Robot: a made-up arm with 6 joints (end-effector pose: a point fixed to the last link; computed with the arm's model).
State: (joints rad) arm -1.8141 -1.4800 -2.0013 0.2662 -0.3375 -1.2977
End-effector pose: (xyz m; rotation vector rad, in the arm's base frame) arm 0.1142 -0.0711 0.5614 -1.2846 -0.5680 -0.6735
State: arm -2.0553 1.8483 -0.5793 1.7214 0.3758 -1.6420
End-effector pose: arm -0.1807 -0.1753 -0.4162 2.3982 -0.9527 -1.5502
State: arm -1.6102 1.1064 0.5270 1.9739 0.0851 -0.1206
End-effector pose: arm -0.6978 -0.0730 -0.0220 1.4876 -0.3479 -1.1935
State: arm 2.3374 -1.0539 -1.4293 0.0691 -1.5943 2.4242
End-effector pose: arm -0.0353 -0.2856 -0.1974 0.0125 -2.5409 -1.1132
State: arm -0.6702 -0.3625 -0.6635 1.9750 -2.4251 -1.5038
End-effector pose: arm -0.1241 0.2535 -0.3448 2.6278 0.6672 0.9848
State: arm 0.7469 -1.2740 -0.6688 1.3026 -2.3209 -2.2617
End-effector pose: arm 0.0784 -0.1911 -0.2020 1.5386 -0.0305 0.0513
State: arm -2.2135 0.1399 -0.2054 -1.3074 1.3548 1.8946
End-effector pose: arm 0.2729 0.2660 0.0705 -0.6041 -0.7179 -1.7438
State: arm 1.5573 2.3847 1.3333 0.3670 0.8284 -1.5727
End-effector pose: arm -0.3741 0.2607 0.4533 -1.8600 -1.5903 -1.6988
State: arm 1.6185 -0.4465 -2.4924 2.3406 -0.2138 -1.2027
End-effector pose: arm -0.5455 0.1645 0.2478 -0.3720 -1.2414 -2.4400
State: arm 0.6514 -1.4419 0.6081 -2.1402 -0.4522 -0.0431
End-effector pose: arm 0.5747 0.3824 0.3564 -1.1421 0.7425 0.5920
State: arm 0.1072 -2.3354 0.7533 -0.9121 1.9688 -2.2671
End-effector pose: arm -0.1467 -0.1714 0.4313 2.4628 -1.1000 -0.5634
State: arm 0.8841 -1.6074 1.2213 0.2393 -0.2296 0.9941
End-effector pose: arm 0.0973 -0.2258 0.4311 -0.3450 -0.2763 1.1555
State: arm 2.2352 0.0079 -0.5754 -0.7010 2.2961 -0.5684
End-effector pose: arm 0.2056 -0.0201 0.2223 -0.6117 -1.1408 -0.2563
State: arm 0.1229 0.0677 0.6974 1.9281 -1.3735 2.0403
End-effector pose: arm -0.4849 0.0781 -0.4017 1.0082 0.5127 -1.2736
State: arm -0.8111 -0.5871 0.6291 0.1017 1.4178 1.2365
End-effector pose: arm 0.0500 -0.1412 -0.1201 1.7978 -0.4299 1.8315
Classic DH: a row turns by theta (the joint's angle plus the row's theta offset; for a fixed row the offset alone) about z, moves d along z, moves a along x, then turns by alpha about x. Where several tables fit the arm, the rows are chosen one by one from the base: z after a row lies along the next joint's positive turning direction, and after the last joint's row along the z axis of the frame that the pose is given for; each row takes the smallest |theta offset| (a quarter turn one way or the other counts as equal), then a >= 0, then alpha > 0; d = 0 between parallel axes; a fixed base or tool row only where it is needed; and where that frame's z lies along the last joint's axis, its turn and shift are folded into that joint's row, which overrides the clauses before.
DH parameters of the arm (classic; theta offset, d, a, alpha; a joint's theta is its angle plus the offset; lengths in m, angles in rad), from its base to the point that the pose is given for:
base (fixed): -1.5708 0.069 0 1.5708
joint 1: -1.5708 0.1194 0.0273 1.5708
joint 2: 0 -0.0145 0.1576 1.5708
joint 3: 0 0.1455 0.1031 1.5708
joint 4: 0 0.0878 -0.3994 -1.5708
joint 5: 0 -0.0037 -0.1089 -1.5708
joint 6: -1.5708 -0.1234 0.0796 1.5708
tool (fixed): 0 0.0018 0 0

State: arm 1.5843 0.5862 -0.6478 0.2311 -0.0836 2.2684
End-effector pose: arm -0.0017 0.1697 0.0478 1.1062 -1.4324 2.5300
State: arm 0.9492 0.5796 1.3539 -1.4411 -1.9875 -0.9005
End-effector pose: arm 0.3414 -0.2680 -0.2448 -0.1695 0.2948 1.4329
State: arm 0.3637 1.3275 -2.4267 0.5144 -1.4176 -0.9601
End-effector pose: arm -0.6248 0.1592 -0.0570 0.5440 0.3046 -2.3898
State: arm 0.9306 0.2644 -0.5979 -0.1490 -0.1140 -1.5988
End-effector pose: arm 0.1926 0.2692 0.1370 -1.2711 -0.8027 1.0998
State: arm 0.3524 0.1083 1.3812 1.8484 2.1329 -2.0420
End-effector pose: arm -0.1938 0.0044 -0.3446 -1.5241 0.9193 0.7460
